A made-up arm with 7 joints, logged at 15 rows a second.
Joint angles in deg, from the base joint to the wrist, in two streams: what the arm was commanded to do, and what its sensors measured. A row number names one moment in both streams.
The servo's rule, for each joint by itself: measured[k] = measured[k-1] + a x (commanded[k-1-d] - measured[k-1]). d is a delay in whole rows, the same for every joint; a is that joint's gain. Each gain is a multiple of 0.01, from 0.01 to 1. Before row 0 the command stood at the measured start. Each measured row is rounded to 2 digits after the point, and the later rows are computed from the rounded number. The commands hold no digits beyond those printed.
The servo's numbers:
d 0
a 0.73 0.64 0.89 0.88 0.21 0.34 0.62
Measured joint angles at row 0: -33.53 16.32 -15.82 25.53 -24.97 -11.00 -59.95
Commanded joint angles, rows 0 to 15: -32.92 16.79 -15.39 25.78 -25.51 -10.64 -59.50; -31.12 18.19 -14.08 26.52 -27.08 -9.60 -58.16; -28.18 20.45 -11.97 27.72 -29.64 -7.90 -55.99; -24.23 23.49 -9.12 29.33 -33.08 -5.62 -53.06; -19.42 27.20 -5.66 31.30 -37.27 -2.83 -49.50; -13.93 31.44 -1.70 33.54 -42.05 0.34 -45.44; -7.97 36.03 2.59 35.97 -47.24 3.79 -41.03; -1.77 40.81 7.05 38.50 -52.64 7.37 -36.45; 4.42 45.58 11.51 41.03 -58.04 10.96 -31.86; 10.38 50.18 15.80 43.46 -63.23 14.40 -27.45; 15.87 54.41 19.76 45.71 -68.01 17.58 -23.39; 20.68 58.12 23.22 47.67 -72.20 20.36 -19.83; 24.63 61.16 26.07 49.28 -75.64 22.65 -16.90; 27.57 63.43 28.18 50.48 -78.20 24.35 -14.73; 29.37 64.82 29.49 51.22 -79.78 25.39 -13.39; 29.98 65.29 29.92 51.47 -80.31 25.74 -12.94
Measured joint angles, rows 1 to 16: -33.08 16.62 -15.44 25.75 -25.08 -10.88 -59.67; -31.65 17.62 -14.23 26.43 -25.50 -10.44 -58.73; -29.12 19.43 -12.22 27.57 -26.37 -9.58 -57.03; -25.55 22.03 -9.46 29.12 -27.78 -8.23 -54.57; -21.08 25.34 -6.08 31.04 -29.77 -6.39 -51.43; -15.86 29.24 -2.18 33.24 -32.35 -4.10 -47.72; -10.10 33.59 2.07 35.64 -35.48 -1.42 -43.57; -4.02 38.21 6.50 38.16 -39.08 1.57 -39.16; 2.14 42.93 10.96 40.69 -43.06 4.76 -34.63; 8.16 47.57 15.27 43.13 -47.30 8.04 -30.18; 13.79 51.95 19.27 45.40 -51.65 11.28 -25.97; 18.82 55.90 22.79 47.40 -55.97 14.37 -22.16; 23.06 59.27 25.71 49.05 -60.10 17.19 -18.90; 26.35 61.93 27.91 50.31 -63.90 19.62 -16.31; 28.55 63.78 29.32 51.11 -67.23 21.58 -14.50; 29.59 64.75 29.85 51.43 -69.98 22.99 -13.53
